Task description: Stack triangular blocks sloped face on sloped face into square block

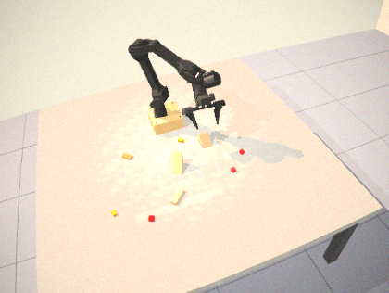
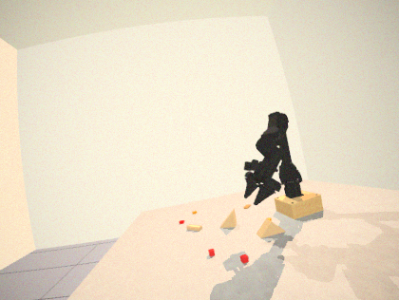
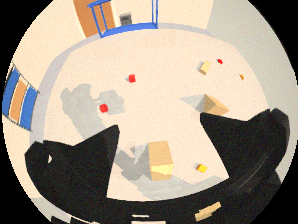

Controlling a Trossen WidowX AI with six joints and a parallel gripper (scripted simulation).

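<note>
The tan triangular block is 60 mm behind my gripper tip, 10 mm to the right of it and 110 mm below it. The rest, counted from my gripper tip: flat tan bar 240 mm ahead, 180 mm to the right, 120 mm below.
</note>
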